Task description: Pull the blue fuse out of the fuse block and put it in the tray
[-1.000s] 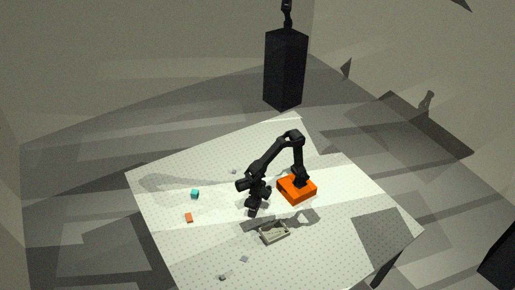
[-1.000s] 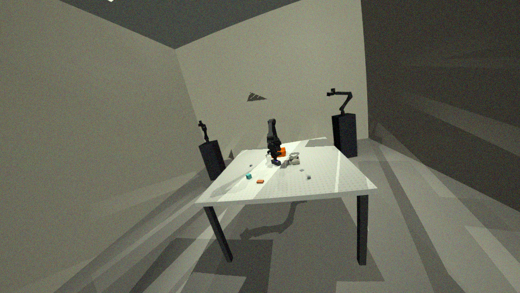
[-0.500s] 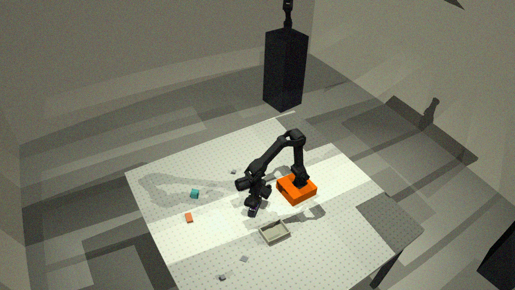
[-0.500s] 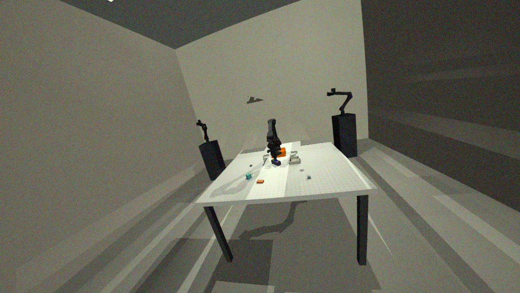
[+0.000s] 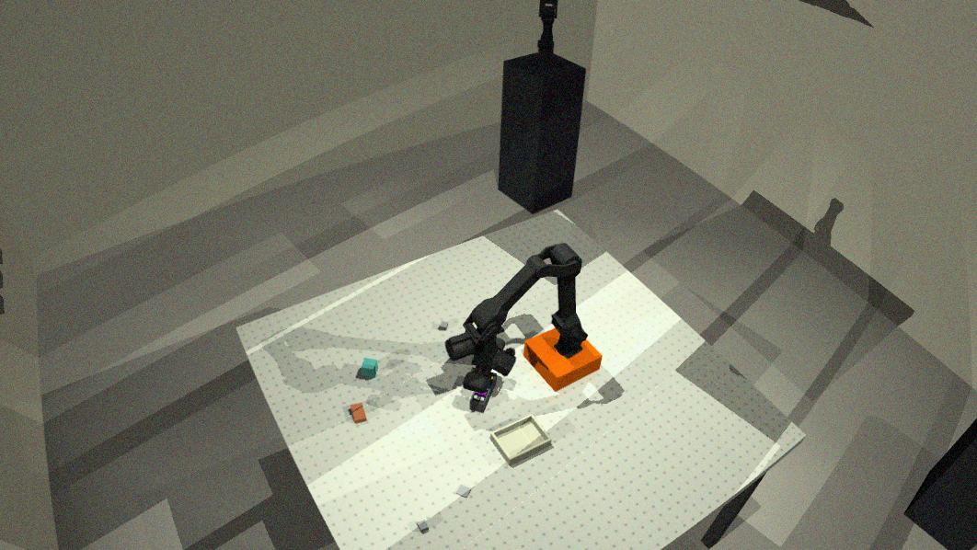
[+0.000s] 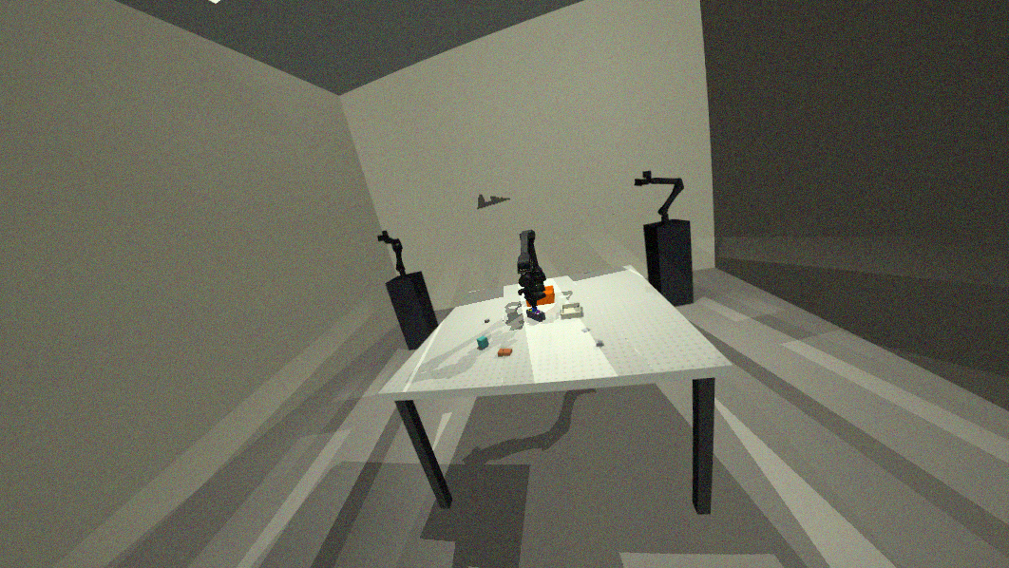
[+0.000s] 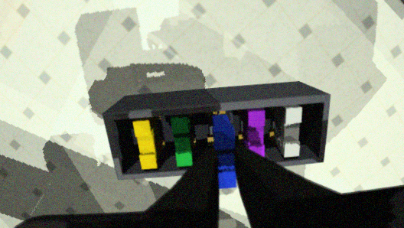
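The purple fuse is 2 cm ahead of my gripper tip, 1 cm to the left of it and 3 cm below it. Round my gripper tip: green fuse 2 cm behind, 1 cm to the right, 3 cm below; blue fuse 1 cm below; yellow fuse 3 cm behind, 2 cm to the right, 3 cm below.
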